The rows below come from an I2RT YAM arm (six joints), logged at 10 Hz.
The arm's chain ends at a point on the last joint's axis. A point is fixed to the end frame.
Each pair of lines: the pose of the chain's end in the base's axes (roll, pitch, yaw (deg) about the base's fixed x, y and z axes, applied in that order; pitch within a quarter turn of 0, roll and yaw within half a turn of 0; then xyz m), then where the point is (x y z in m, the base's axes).
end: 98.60 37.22 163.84 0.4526 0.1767 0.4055
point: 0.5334 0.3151 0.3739
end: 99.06 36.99 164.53 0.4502 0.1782 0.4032
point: 0.5298 0.3170 0.3705
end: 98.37 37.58 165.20 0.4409 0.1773 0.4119
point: 0.5183 0.3178 0.3810
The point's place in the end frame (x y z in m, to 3 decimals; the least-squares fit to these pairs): -0.012 -0.025 0.161
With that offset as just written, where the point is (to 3 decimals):
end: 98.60 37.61 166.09 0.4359 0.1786 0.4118
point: 0.511 0.320 0.380
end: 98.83 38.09 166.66 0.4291 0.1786 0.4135
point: 0.504 0.320 0.382
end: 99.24 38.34 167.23 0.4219 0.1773 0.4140
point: 0.496 0.319 0.382
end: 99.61 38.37 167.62 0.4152 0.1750 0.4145
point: 0.489 0.317 0.382
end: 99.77 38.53 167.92 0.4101 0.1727 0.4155
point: 0.483 0.315 0.382
